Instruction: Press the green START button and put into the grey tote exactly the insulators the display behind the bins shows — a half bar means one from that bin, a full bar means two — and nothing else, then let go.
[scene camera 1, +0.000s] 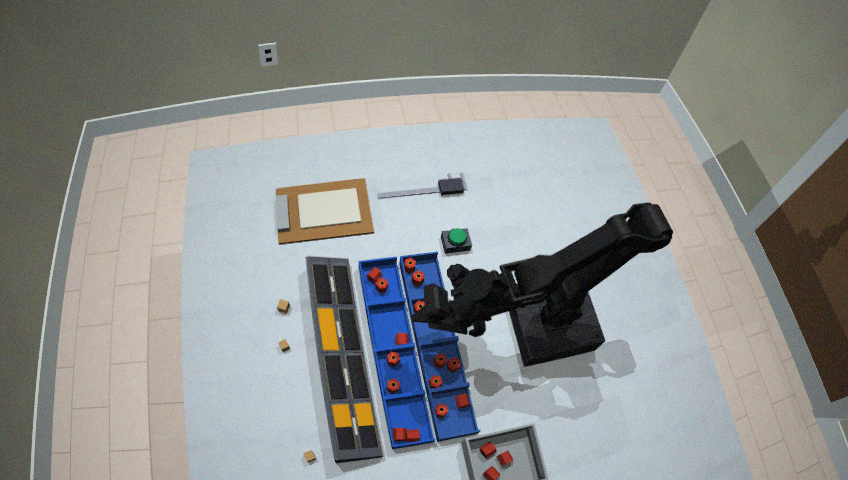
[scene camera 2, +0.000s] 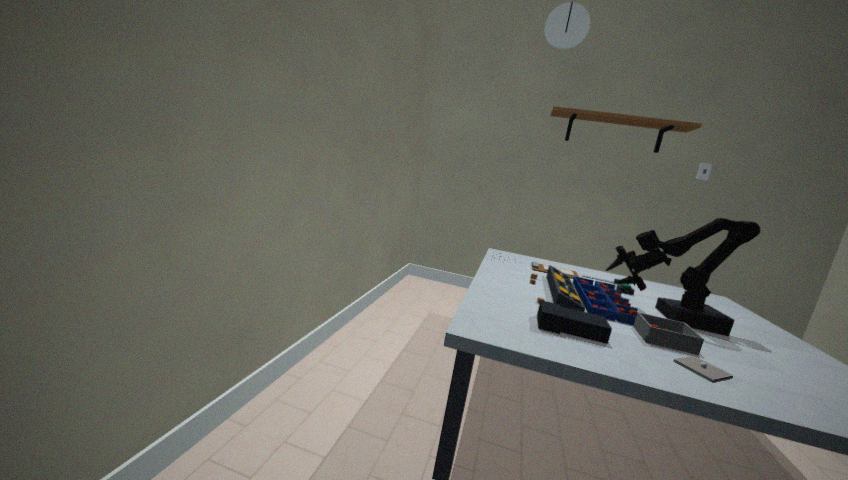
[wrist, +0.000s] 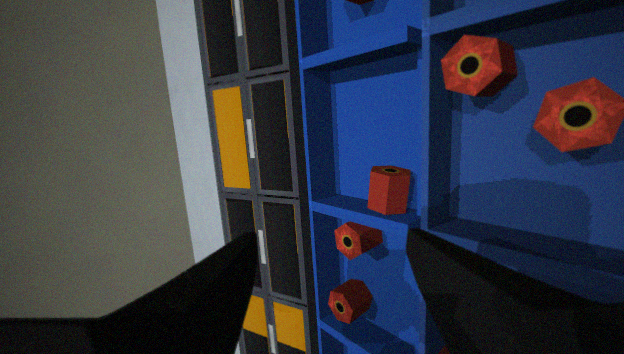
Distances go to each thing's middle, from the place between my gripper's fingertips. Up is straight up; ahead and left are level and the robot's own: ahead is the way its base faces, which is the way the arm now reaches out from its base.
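As for the grey tote (scene camera 1: 522, 442), my hand is 8 cm above it, 14 cm past it and 31 cm to the right of it. The grey tool (scene camera 1: 451, 185) is 10 cm below my hand, 8 cm behind it and 41 cm to the right of it. I find the dark block (scene camera 2: 551, 317) 8 cm below my hand, 17 cm ahead of it and 43 cm to the left of it. Going by their middles, of the things named here the grey tote is the nearest to my hand, and the dark block is the farthest from my hand.
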